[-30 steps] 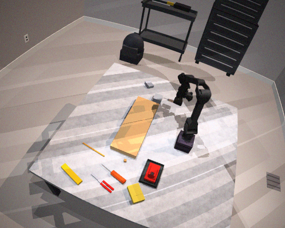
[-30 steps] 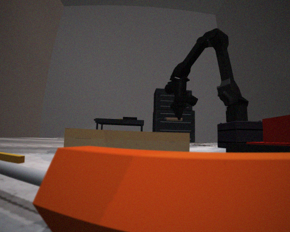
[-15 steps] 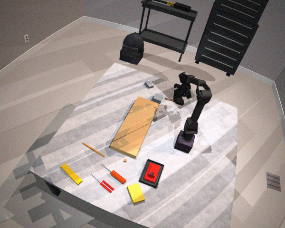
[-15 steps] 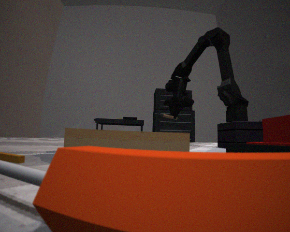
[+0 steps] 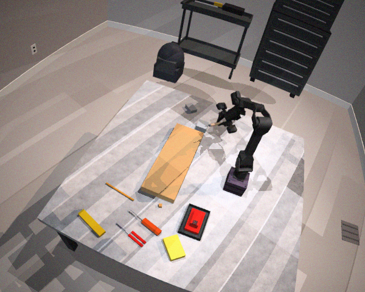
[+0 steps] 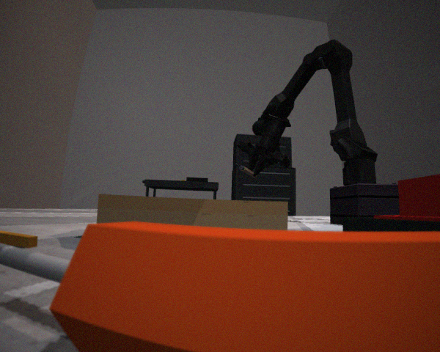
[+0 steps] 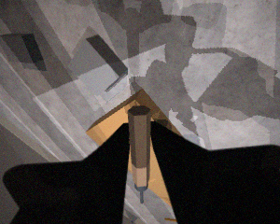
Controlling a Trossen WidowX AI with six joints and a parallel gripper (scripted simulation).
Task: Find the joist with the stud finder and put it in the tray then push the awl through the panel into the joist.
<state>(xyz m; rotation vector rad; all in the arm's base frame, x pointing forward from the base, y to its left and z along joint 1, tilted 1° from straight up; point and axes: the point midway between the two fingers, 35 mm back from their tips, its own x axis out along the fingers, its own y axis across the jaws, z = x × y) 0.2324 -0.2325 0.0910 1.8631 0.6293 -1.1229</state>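
Right now my gripper tip is 5 cm to the right of the awl, 3 cm short of it and 1 cm below it. Also, from my gripper tip: small tan cube: 58 cm to the left, 14 cm below, 3 cm ahead; then dark flat tray: 57 cm to the left, 16 cm behind, 13 cm below; then grey box: 13 cm below, 10 cm ahead, 6 cm to the right.
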